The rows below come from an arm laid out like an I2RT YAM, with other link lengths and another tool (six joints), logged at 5 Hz.
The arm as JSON. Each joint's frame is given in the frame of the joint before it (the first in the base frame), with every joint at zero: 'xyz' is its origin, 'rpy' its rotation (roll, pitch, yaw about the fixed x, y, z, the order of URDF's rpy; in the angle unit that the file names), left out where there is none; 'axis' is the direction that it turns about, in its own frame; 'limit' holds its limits. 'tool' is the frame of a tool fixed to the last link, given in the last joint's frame.
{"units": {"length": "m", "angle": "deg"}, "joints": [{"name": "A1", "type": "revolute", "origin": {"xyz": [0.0, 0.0, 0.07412], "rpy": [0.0, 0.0, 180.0]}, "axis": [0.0, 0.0, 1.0], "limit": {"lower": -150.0, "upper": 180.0}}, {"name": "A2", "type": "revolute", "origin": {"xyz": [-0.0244, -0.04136, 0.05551], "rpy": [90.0, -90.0, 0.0]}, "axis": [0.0, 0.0, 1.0], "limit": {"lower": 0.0, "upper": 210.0}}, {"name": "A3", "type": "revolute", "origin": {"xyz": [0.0, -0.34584, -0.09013], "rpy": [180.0, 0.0, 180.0]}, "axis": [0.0, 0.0, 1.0], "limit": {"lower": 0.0, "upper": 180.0}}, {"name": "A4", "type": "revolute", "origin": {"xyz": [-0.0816, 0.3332, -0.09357], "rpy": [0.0, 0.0, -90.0]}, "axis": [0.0, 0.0, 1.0], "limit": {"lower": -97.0, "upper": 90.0}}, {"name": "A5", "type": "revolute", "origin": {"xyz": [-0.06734, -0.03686, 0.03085], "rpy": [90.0, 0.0, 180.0]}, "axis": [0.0, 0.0, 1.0], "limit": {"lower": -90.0, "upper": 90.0}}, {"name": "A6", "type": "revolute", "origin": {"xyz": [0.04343, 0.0, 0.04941], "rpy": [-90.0, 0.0, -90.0]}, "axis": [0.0, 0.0, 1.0], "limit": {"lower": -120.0, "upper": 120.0}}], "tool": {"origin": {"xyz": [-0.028, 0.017, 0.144], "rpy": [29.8, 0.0, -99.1]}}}
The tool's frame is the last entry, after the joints.
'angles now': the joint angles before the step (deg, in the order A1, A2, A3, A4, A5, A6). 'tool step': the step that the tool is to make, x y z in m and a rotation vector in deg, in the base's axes. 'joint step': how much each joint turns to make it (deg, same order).
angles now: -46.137 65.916 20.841 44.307 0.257 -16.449
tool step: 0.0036 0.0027 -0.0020 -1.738 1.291 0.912
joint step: 0.148 0.756 -0.465 1.572 -0.742 -2.143
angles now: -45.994 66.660 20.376 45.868 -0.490 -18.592
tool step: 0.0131 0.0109 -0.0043 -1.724 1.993 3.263
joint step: 1.214 0.882 -0.362 1.002 -2.025 -2.649
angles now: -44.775 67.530 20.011 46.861 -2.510 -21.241
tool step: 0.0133 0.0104 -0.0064 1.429 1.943 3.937
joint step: 0.847 -0.250 0.718 -3.388 -3.077 -0.438
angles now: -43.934 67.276 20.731 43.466 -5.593 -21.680
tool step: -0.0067 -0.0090 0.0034 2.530 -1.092 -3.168
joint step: -0.001 -0.751 1.135 -2.658 3.006 2.773
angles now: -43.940 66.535 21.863 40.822 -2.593 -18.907
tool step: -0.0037 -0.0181 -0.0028 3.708 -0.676 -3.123
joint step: -1.071 1.578 2.300 -2.741 1.781 3.283
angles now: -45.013 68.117 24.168 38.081 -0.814 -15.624
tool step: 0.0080 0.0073 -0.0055 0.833 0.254 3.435
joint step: -0.118 0.234 -0.250 -0.285 -3.576 0.019
